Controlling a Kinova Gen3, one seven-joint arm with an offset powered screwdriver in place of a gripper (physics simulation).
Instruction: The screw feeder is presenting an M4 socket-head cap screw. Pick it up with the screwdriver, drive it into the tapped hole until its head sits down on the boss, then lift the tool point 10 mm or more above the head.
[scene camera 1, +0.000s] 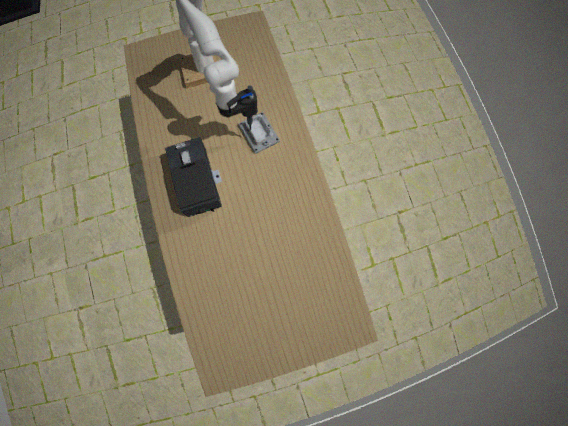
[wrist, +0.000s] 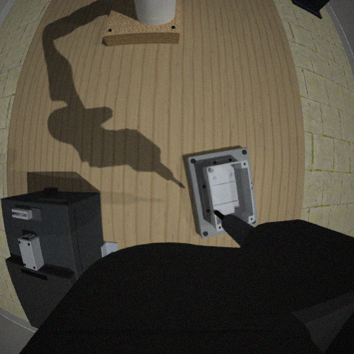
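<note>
My screwdriver (scene camera 1: 250, 128) (wrist: 216, 213) points down over the grey housing (scene camera 1: 270, 144) (wrist: 197, 195), at the left side of its pale inner box in the wrist view. The height of the tip above the housing is unclear. Whether a screw sits on the tip is too small to tell. Bosses with small dark holes show at corners of the inner box; the tapped hole cannot be singled out. The black screw feeder (scene camera 1: 194, 182) (wrist: 86, 225) stands apart from the housing. Its small light side tab (scene camera 1: 216, 176) (wrist: 108, 248) has a dark spot in scene camera 1.
The wooden table (scene camera 1: 280, 260) (wrist: 150, 90) carries everything. The arm's wooden base block (scene camera 1: 193, 82) (wrist: 142, 38) is at the far end. The arm's shadow falls between base, feeder and housing. The dark tool body hides the lower part of the wrist view.
</note>
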